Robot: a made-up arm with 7 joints. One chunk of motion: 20 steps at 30 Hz.
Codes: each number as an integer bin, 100 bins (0 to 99) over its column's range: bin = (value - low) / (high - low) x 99, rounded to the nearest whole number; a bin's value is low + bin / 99 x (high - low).
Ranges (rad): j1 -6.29..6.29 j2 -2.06..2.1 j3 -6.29..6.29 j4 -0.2..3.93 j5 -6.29..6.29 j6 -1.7..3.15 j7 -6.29..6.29
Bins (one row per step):
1: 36 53 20 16 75 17 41
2: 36 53 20 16 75 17 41
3: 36 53 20 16 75 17 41
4: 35 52 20 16 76 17 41
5: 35 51 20 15 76 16 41
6: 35 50 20 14 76 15 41
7: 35 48 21 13 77 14 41
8: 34 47 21 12 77 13 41
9: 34 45 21 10 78 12 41
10: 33 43 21 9 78 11 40
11: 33 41 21 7 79 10 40
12: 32 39 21 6 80 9 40
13: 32 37 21 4 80 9 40
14: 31 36 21 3 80 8 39
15: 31 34 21 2 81 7 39
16: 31 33 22 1 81 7 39
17: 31 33 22 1 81 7 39
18: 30 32 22 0 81 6 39
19: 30 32 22 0 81 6 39
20: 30 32 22 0 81 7 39
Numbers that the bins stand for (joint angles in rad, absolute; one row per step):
1: -1.7155 0.1671 -3.7486 0.4675 3.2403 -0.8672 -1.0801
2: -1.7155 0.1671 -3.7486 0.4675 3.2403 -0.8672 -1.0801
3: -1.7155 0.1671 -3.7486 0.4675 3.2403 -0.8672 -1.0801
4: -1.8425 0.1251 -3.7486 0.4675 3.3674 -0.8672 -1.0801
5: -1.8425 0.0830 -3.7486 0.4258 3.3674 -0.9162 -1.0801
6: -1.8425 0.0410 -3.7486 0.3840 3.3674 -0.9652 -1.0801
7: -1.8425 -0.0430 -3.6215 0.3423 3.4944 -1.0141 -1.0801
8: -1.9696 -0.0851 -3.6215 0.3006 3.4944 -1.0631 -1.0801
9: -1.9696 -0.1691 -3.6215 0.2172 3.6215 -1.1121 -1.0801
10: -2.0967 -0.2531 -3.6215 0.1755 3.6215 -1.1611 -1.2072
11: -2.0967 -0.3372 -3.6215 0.0920 3.7486 -1.2101 -1.2072
12: -2.2237 -0.4212 -3.6215 0.0503 3.8757 -1.2591 -1.2072
13: -2.2237 -0.5053 -3.6215 -0.0331 3.8757 -1.2591 -1.2072
14: -2.3508 -0.5473 -3.6215 -0.0748 3.8757 -1.3081 -1.3342
15: -2.3508 -0.6313 -3.6215 -0.1166 4.0027 -1.3571 -1.3342
16: -2.3508 -0.6733 -3.4944 -0.1583 4.0027 -1.3571 -1.3342
17: -2.3508 -0.6733 -3.4944 -0.1583 4.0027 -1.3571 -1.3342
18: -2.4779 -0.7154 -3.4944 -0.2000 4.0027 -1.4061 -1.3342
19: -2.4779 -0.7154 -3.4944 -0.2000 4.0027 -1.4061 -1.3342
20: -2.4779 -0.7154 -3.4944 -0.2000 4.0027 -1.3571 -1.3342

